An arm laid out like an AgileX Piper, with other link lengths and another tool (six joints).
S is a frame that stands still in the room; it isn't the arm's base.
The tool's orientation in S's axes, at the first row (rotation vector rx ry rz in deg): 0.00 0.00 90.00
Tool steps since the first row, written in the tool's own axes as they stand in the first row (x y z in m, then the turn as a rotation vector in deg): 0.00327 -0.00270 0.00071 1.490 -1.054 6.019; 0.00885 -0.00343 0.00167 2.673 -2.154 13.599; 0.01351 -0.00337 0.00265 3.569 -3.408 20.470; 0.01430 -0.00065 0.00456 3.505 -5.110 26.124
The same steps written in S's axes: 0.00270 0.00327 0.00071 1.054 1.490 6.019; 0.00343 0.00885 0.00167 2.154 2.673 13.599; 0.00337 0.01351 0.00265 3.408 3.569 20.470; 0.00065 0.01430 0.00456 5.110 3.505 26.124
